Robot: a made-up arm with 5 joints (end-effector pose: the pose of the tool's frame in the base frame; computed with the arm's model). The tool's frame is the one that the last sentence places.
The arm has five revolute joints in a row. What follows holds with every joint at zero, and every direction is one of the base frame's. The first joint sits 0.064 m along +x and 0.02 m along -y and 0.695 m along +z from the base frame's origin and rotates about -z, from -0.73 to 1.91 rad. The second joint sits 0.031 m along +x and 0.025 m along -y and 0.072 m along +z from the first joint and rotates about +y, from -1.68 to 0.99 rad. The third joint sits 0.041 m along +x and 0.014 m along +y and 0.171 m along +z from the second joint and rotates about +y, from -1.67 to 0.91 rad. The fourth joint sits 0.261 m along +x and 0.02 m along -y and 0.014 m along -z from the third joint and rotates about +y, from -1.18 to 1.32 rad. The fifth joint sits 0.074 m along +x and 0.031 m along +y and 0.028 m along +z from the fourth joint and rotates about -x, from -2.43 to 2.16 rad. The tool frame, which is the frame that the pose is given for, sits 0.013 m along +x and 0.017 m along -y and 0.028 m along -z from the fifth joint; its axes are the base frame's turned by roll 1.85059, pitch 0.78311 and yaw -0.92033 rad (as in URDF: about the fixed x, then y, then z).
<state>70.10 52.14 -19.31 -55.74 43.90</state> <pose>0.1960 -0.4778 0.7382 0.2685 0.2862 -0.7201 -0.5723</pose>
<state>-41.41 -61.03 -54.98 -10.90 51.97</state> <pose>-0.1186 -0.2244 1.1815 0.1078 -0.8292 0.4798 -0.2658</pose>
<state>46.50 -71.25 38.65 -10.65 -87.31</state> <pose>0.1982 -0.1220 1.0563 0.1865 -0.9795 0.0409 0.0639</pose>
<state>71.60 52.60 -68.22 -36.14 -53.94</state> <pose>0.2346 -0.4928 0.9620 0.0291 -0.8730 0.4765 0.0999</pose>
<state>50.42 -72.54 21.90 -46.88 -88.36</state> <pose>0.1075 -0.0295 1.1353 0.1525 0.9533 -0.0226 0.2596</pose>
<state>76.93 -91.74 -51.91 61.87 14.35</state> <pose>-0.0347 0.3017 1.0556 0.2286 0.4052 -0.8824 -0.0697</pose>
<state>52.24 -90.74 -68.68 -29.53 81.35</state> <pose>-0.2413 0.3248 0.8570 0.2794 0.0666 0.7879 -0.5447</pose>
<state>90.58 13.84 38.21 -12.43 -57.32</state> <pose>0.0751 -0.3474 0.6522 0.6131 -0.5194 0.3575 0.4759</pose>
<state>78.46 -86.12 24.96 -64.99 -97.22</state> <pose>0.0809 0.0466 1.1030 0.4103 0.8497 -0.1297 0.3048</pose>
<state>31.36 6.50 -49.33 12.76 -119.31</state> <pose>0.3832 -0.1762 1.1663 0.3926 -0.8762 -0.2705 0.0708</pose>
